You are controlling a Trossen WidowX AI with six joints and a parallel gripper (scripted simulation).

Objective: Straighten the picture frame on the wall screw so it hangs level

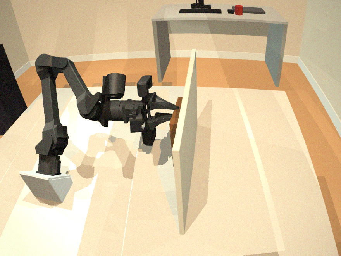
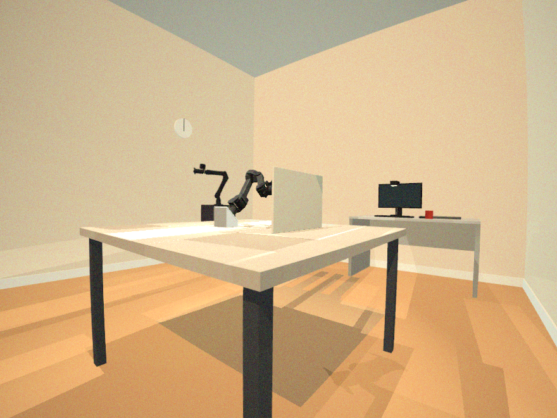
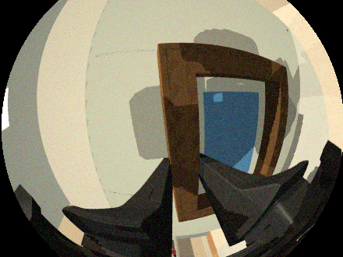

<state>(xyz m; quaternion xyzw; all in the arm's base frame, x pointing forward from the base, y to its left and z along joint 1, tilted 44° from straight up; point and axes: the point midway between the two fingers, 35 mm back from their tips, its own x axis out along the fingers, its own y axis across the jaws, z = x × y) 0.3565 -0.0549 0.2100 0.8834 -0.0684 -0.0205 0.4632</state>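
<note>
The picture frame is 10 mm ahead of my gripper tip, 10 mm to the right of it and 50 mm below it. From my gripper tip the other things lie so: wall panel 20 mm ahead, 10 mm to the right, 60 mm below.
</note>
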